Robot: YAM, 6 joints.
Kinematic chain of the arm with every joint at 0, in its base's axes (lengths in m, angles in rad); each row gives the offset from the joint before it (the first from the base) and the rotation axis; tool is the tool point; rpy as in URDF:
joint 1: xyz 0 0 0.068 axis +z
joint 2: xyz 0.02 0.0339 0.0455 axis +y
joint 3: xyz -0.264 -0.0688 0 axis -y
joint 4: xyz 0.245 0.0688 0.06 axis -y
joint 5: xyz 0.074 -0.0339 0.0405 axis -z
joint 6: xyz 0.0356 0 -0.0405 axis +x
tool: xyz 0 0 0 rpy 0 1.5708 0
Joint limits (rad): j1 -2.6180..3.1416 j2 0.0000..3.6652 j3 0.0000..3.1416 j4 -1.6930..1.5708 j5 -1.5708..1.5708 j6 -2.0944..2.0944
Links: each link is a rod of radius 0.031 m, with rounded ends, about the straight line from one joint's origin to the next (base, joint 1, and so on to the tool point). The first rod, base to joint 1, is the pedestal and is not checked.
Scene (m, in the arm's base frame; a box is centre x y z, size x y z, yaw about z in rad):
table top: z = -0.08
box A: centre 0.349 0.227 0.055 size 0.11 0.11 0.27 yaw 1
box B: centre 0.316 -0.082 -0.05 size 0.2 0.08 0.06 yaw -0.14
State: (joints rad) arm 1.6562 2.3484 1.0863 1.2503 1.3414 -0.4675
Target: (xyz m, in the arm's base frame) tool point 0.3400 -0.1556 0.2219
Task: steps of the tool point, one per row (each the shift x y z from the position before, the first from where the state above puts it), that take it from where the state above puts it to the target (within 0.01 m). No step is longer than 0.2 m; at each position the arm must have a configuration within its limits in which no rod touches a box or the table.
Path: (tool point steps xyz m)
1: 0.1159 0.0137 0.0877
2: 0.1121 -0.0413 0.0941
3: 0.0821 -0.0886 0.0935
4: 0.0334 -0.1158 0.0865
5: 0.0470 -0.0790 -0.0536
6: 0.0169 -0.0922 -0.0571
7: -0.0170 -0.0928 -0.0581
8: -0.0492 -0.0799 -0.0566

